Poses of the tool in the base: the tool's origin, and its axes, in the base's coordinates. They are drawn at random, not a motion.
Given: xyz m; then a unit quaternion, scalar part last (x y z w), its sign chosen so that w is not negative.
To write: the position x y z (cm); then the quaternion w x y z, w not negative. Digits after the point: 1 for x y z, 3 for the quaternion.
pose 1, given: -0.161, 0.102, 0.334, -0.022, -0.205, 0.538, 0.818
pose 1, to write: -16.1, 10.2, 33.4, 0.818, -0.022, -0.205, 0.538
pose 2, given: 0.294, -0.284, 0.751, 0.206, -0.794, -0.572, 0.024
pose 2, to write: 29.4, -28.4, 75.1, 0.024, 0.206, -0.794, -0.572
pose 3, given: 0.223, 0.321, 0.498, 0.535, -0.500, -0.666, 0.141
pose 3, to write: 22.3, 32.1, 49.8, 0.141, 0.535, -0.500, -0.666
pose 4, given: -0.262, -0.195, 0.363, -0.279, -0.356, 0.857, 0.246
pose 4, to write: -26.2, -19.5, 36.3, 0.246, -0.279, -0.356, 0.857
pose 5, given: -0.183, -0.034, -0.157, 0.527, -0.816, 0.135, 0.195
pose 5, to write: -18.3, -3.4, -15.7, 0.195, 0.527, -0.816, 0.135
